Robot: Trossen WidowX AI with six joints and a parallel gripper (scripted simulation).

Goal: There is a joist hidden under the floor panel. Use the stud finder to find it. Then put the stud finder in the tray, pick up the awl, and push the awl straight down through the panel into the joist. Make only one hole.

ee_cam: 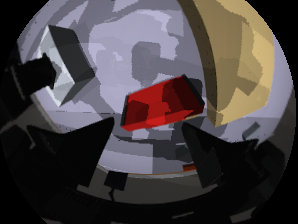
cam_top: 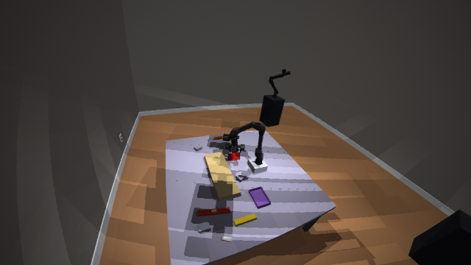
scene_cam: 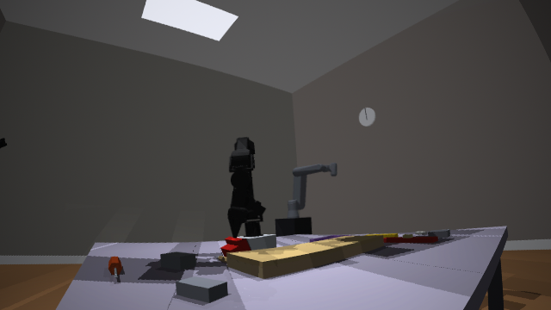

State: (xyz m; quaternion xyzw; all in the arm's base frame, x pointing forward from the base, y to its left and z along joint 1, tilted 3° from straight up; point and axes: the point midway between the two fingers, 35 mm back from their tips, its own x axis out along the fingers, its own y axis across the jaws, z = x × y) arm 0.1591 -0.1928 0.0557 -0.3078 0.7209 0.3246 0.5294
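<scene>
My gripper tip is 6 cm above the red stud finder, 3 cm to the left of it and 2 cm short of it. From my gripper tip the other things lie so: orange-handled tool 40 cm to the right, 8 cm ahead, 7 cm below; awl 7 cm below, 6 cm to the right; purple tray 50 cm to the left, 7 cm below, 4 cm ahead.
</scene>
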